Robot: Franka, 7 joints.
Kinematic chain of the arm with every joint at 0, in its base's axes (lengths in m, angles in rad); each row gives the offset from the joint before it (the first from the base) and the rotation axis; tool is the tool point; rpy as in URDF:
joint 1: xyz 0 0 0.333 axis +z
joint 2: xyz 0 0 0 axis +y
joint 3: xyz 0 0 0.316 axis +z
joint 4: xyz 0.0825 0 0 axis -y
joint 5: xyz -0.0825 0 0.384 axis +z
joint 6: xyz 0 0 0 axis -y
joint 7: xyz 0.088 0 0 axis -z
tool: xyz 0 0 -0.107 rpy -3.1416 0 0
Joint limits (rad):
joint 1: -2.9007..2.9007
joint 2: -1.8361..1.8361
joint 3: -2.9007..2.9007
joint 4: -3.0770..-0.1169
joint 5: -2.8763..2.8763
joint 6: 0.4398..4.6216
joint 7: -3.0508..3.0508
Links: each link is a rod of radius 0.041 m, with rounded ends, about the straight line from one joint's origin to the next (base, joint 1, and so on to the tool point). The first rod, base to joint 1, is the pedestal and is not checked.
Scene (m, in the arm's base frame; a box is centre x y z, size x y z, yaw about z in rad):
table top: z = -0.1
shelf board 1: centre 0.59 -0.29 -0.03 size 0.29 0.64 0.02 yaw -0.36
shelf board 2: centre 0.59 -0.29 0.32 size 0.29 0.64 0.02 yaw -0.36
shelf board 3: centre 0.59 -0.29 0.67 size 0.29 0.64 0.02 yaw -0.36
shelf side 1: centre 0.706 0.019 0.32 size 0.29 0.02 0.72 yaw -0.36
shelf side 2: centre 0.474 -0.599 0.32 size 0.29 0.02 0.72 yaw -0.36
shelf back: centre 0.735 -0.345 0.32 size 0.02 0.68 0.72 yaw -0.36
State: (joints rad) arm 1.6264 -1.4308 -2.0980 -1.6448 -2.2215 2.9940 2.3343
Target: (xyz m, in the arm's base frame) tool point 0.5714 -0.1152 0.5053
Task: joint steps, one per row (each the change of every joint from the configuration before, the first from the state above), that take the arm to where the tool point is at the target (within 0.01 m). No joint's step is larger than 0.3 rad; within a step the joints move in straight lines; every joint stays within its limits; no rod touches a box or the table.
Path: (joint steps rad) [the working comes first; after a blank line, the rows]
Joints at the target: 1.6746 -1.2290 -1.5181 -1.8226 -2.2041 3.1853 2.3343
Straight joint move there: touches shelf board 2.

1: -0.1656 0.0940 -0.0652 -0.2369 -0.0704 0.1449 0.0000
2: -0.1657 0.0939 -0.0653 -0.2369 -0.0704 0.1450 0.0000
3: -0.1656 0.0940 -0.0652 -0.2369 -0.0704 0.1449 0.0000
4: 0.0686 -0.0512 0.2308 0.0182 0.0318 0.0146 0.0000
5: 0.0685 -0.0511 0.2307 0.0183 0.0319 0.0146 0.0000
6: 0.0686 -0.0512 0.2308 0.0182 0.0318 0.0145 0.0000
7: 0.0686 -0.0512 0.2308 0.0182 0.0319 0.0146 0.0000
8: 0.1354 0.0623 -0.0738 0.2300 0.0506 -0.1509 0.0000
9: 0.1354 0.0623 -0.0737 0.2300 0.0506 -0.1509 0.0000

